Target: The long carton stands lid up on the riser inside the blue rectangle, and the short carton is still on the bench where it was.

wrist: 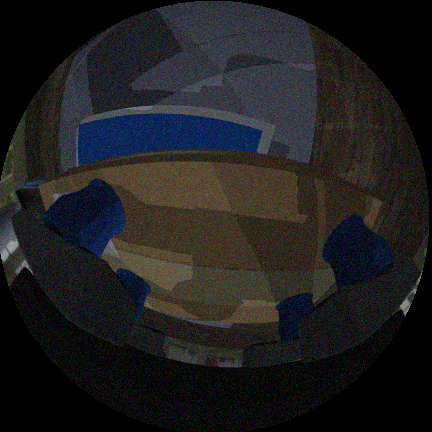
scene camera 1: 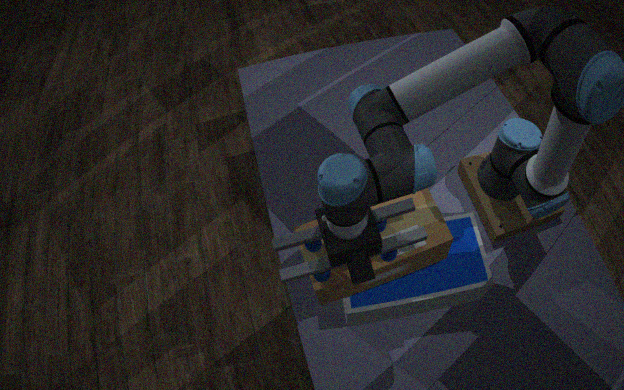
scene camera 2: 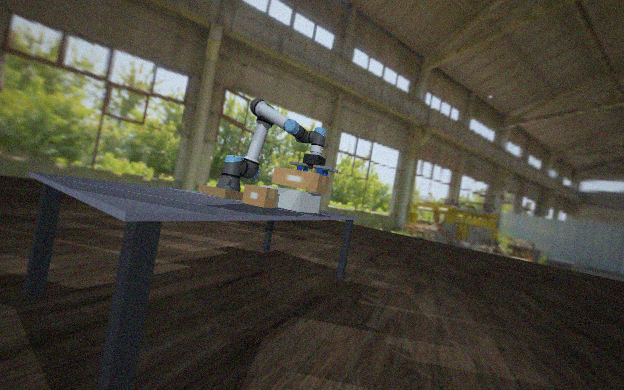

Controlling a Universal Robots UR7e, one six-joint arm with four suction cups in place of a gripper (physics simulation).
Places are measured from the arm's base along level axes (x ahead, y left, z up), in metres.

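Where they show: hand at its tool point: (wrist: 221,260); arm's base at its link origin: (scene camera 1: 500,178) (scene camera 2: 228,189).
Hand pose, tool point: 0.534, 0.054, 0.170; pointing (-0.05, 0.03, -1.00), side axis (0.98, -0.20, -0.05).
Things, the pixels of their top centre, and the offset from my tool point, as dx, dy, dz. Level surfaces: height alone.
- long brown carton at its top centre: (wrist: 132,282) (scene camera 1: 375,231) (scene camera 2: 302,170) -0.060, -0.007, +0.024
- pale riser at its top centre: (wrist: 128,172) (scene camera 1: 416,260) (scene camera 2: 290,189) -0.145, +0.053, -0.102
- blue rectangle at its top centre: (wrist: 128,172) (scene camera 1: 416,260) -0.145, +0.053, -0.102
- short brown carton at its top centre: (scene camera 2: 261,186) -0.195, -0.209, -0.119
- bench at its surface level: dz -0.222
The long brown carton (scene camera 1: 431,214) (scene camera 2: 300,178) (wrist: 200,240) hangs level under my gripper (scene camera 1: 351,250) (scene camera 2: 312,169) (wrist: 215,265), whose four blue cups are on its taped top face. It is low over the pale riser (scene camera 1: 415,299) (scene camera 2: 299,201) (wrist: 268,137), shifted towards the bench's left edge in scene camera 1; whether it touches is unclear. Part of the blue rectangle (scene camera 1: 425,280) (wrist: 170,132) shows beside it. The short brown carton (scene camera 2: 260,196) stands on the bench, left of the riser in scene camera 2; it does not show in scene camera 1.
The arm's wooden base board (scene camera 1: 510,227) (scene camera 2: 212,190) lies on the bench (scene camera 1: 280,120) (scene camera 2: 125,202) to the right of the long carton in scene camera 1. The bench's left edge runs close by the long carton's far end. The arm reaches over the bench from the right.
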